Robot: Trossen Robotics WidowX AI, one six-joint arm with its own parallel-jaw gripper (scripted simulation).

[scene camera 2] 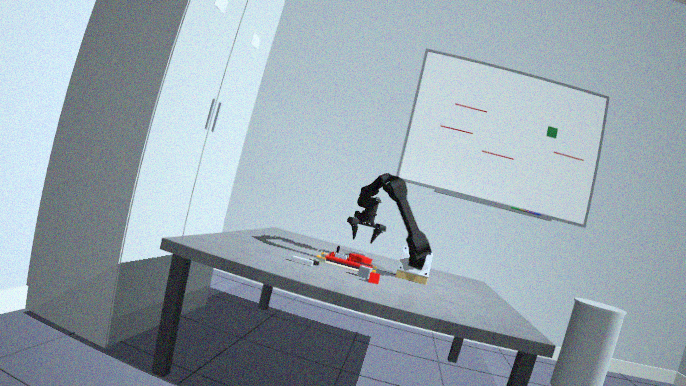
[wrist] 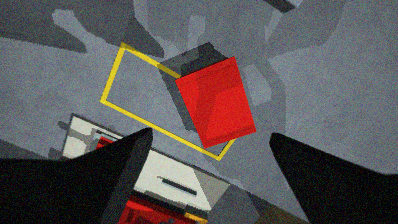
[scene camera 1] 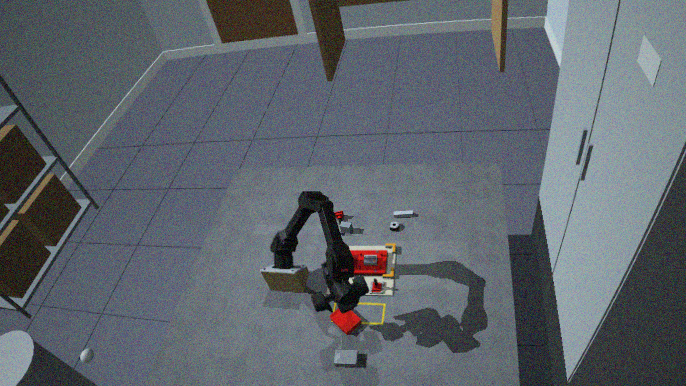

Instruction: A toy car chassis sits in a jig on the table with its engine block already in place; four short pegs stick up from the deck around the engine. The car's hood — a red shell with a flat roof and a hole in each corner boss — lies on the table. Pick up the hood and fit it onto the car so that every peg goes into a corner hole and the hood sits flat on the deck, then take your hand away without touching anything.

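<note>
Gripper open, holding nothing; the wrist view shows my gripper as well. A white jig and a red hood are visible.
</note>
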